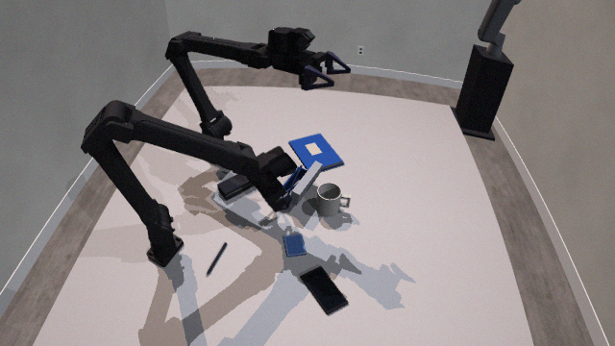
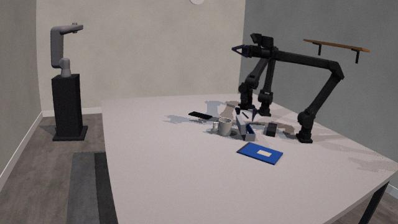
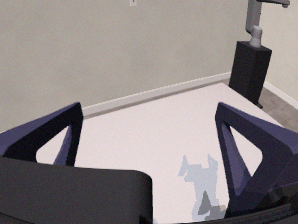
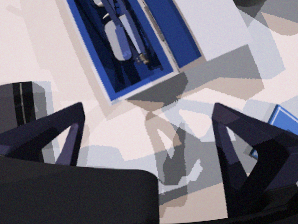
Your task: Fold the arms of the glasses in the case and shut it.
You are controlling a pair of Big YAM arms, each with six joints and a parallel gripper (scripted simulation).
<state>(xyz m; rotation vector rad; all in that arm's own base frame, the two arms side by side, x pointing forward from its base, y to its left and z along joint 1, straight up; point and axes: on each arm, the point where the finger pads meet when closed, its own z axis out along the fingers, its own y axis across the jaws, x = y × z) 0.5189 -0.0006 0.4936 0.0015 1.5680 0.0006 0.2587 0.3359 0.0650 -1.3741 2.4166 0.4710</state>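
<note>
The glasses case is 45 cm below my left hand, 10 cm behind it and 3 cm to the left of it. The rest, counted from my left hand: grey mug (46 cm below, 1 cm to the right, 1 cm ahead); black box (47 cm below, 32 cm behind, 2 cm to the left); small blue notepad (49 cm below, 19 cm to the right, 7 cm behind).
</note>
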